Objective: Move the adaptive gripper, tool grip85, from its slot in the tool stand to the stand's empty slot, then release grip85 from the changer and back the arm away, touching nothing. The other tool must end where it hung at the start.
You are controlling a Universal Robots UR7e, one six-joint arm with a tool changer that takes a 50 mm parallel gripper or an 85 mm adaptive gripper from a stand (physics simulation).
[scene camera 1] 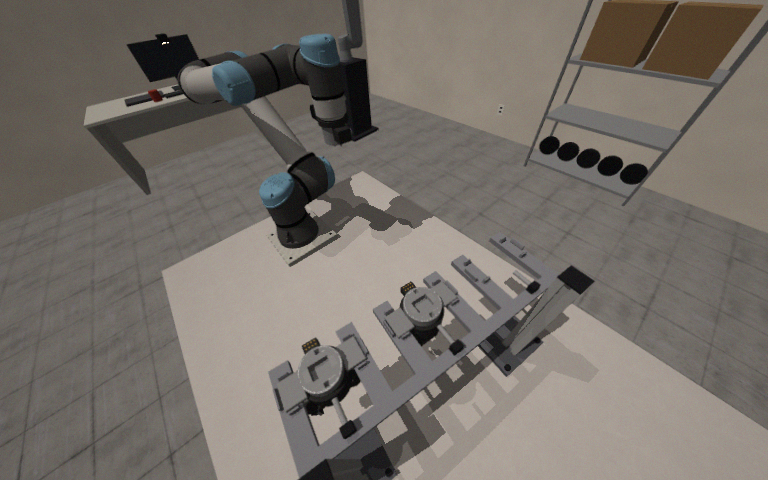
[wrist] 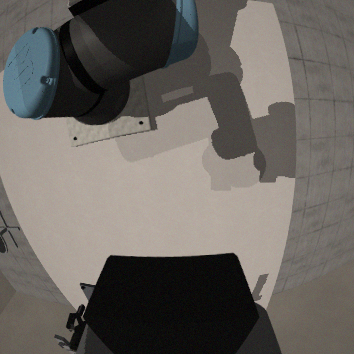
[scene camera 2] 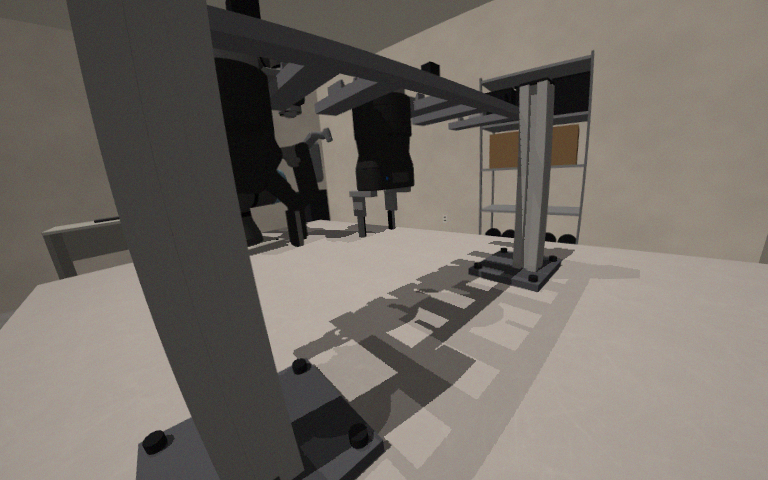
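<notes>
Parallel gripper (scene camera 2: pixel 382 127), (scene camera 1: pixel 421 310). Adaptive gripper grip85 (scene camera 2: pixel 255 155), (scene camera 1: pixel 325 372). Tool stand (scene camera 2: pixel 151 83), (scene camera 1: pixel 507 341).
</notes>
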